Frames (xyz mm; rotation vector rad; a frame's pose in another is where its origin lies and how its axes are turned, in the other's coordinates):
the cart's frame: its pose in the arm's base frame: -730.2 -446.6 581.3 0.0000 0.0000 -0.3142
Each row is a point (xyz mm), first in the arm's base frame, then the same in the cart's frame.
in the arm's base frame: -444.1 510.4 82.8
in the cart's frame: -23.7 998.6 -498.5
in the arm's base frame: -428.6 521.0 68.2
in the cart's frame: -12.2 1013.4 -513.1
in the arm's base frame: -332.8 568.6 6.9
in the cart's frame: 64.2 1088.3 -574.4
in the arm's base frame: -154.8 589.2 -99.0
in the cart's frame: 227.1 1162.9 -680.3
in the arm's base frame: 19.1 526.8 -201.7
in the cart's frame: 411.8 1157.3 -783.0
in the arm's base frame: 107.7 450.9 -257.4
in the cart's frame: 519.5 1112.5 -838.7
